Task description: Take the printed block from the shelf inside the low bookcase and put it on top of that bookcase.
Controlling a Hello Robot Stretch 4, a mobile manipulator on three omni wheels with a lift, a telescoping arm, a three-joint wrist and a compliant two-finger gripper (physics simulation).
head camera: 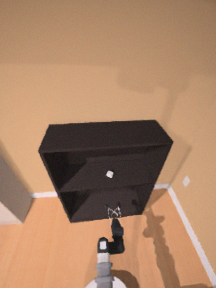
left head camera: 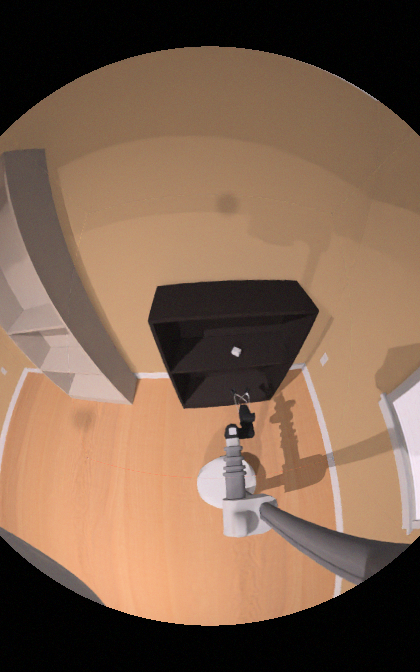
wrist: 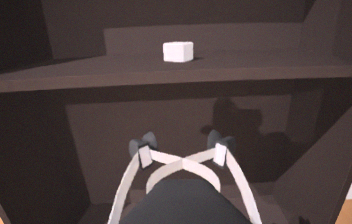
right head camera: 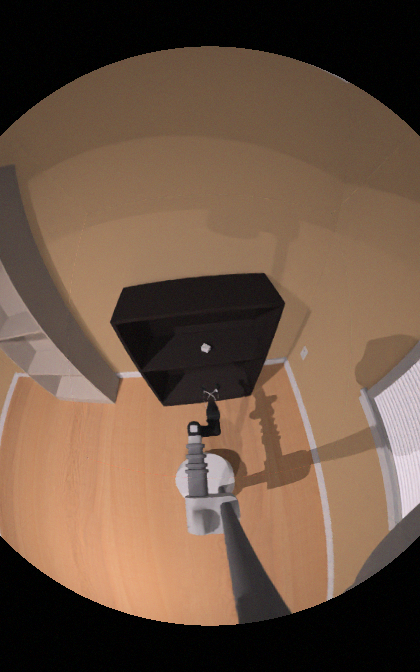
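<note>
The printed block is a small white cube resting on the middle shelf of the low black bookcase. The shelf runs across the upper part of the wrist view. The bookcase has a flat top and stands against the wall. My gripper is open and empty. It is at the front of the lower compartment, below the shelf and the block. In the wrist view its fingertips stand apart, with the dark back panel behind them.
A tall pale shelf unit stands to the left. The skirting and side wall run along the right, with a white blind or window further right. The bookcase's side panels bound the opening around the gripper.
</note>
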